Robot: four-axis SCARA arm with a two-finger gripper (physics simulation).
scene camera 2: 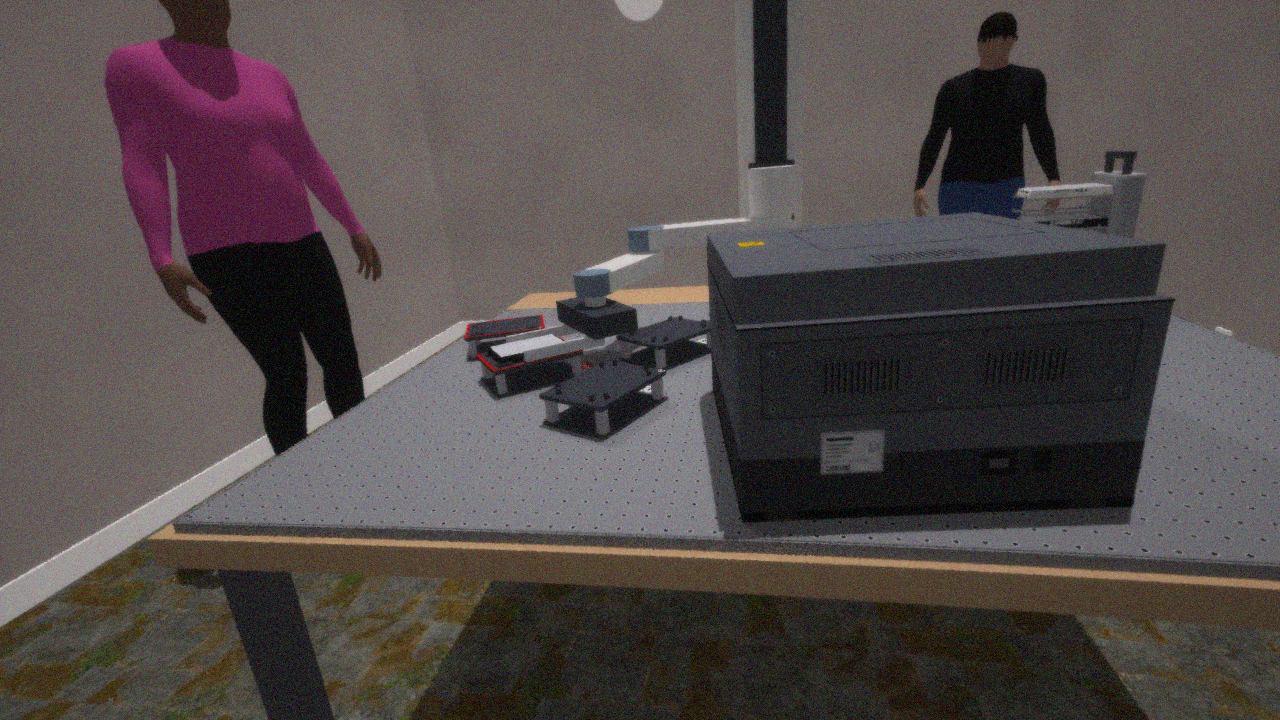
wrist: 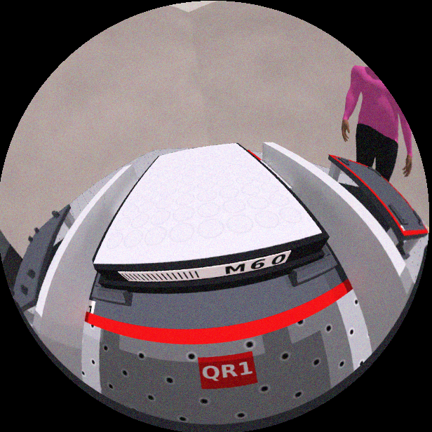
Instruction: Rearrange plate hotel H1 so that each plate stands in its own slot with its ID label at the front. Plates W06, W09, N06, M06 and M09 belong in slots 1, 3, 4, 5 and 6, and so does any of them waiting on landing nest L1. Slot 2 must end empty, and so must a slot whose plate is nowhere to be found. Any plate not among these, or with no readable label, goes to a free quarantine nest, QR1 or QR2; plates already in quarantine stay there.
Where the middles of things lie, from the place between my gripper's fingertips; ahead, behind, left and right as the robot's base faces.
My gripper is now 2 cm to the right of the quarantine nest QR1 (wrist: pixel 214 308), 2 cm above it and 1 cm past it. Round my hand: plate hotel H1 (scene camera 2: pixel 1125 204): 107 cm to the left, 33 cm behind, 7 cm above; quarantine nest QR2 (scene camera 2: pixel 517 324): 21 cm behind, 11 cm to the right, 2 cm below.
